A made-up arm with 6 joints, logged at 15 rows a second.
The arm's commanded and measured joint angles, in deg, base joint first. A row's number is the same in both.
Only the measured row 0 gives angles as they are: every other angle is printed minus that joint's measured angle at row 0.
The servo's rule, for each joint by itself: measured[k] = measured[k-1] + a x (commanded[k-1-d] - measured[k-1]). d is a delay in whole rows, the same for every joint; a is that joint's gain. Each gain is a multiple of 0.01, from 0.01 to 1. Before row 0 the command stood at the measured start. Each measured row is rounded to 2 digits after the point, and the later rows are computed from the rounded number. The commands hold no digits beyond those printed.
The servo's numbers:
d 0
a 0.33 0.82 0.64 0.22 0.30 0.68
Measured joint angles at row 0: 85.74, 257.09, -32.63, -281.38, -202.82, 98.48
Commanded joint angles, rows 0 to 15: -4.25, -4.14, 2.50, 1.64, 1.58, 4.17; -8.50, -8.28, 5.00, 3.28, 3.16, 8.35; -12.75, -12.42, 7.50, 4.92, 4.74, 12.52; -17.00, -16.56, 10.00, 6.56, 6.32, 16.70; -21.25, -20.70, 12.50, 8.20, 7.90, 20.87; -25.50, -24.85, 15.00, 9.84, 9.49, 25.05; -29.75, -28.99, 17.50, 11.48, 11.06, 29.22; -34.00, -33.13, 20.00, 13.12, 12.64, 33.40; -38.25, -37.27, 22.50, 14.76, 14.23, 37.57; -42.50, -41.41, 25.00, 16.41, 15.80, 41.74; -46.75, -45.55, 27.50, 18.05, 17.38, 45.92; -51.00, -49.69, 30.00, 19.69, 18.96, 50.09; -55.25, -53.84, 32.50, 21.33, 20.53, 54.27; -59.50, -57.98, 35.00, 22.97, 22.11, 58.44; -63.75, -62.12, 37.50, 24.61, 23.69, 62.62; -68.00, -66.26, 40.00, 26.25, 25.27, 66.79
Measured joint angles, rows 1 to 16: -1.40, -3.39, 1.60, 0.36, 0.47, 2.84; -3.74, -7.40, 3.78, 1.00, 1.28, 6.59; -6.71, -11.52, 6.16, 1.86, 2.32, 10.62; -10.11, -15.65, 8.62, 2.89, 3.52, 14.75; -13.79, -19.79, 11.10, 4.06, 4.83, 18.91; -17.65, -23.94, 13.60, 5.33, 6.23, 23.09; -21.64, -28.08, 16.10, 6.68, 7.68, 27.26; -25.72, -32.22, 18.60, 8.10, 9.17, 31.44; -29.85, -36.36, 21.10, 9.57, 10.69, 35.61; -34.02, -40.50, 23.60, 11.07, 12.22, 39.78; -38.22, -44.64, 26.10, 12.61, 13.77, 43.96; -42.44, -48.78, 28.60, 14.17, 15.33, 48.13; -46.67, -52.93, 31.10, 15.75, 16.89, 52.31; -50.90, -57.07, 33.60, 17.34, 18.46, 56.48; -55.14, -61.21, 36.10, 18.94, 20.03, 60.66; -59.38, -65.35, 38.60, 20.55, 21.60, 64.83
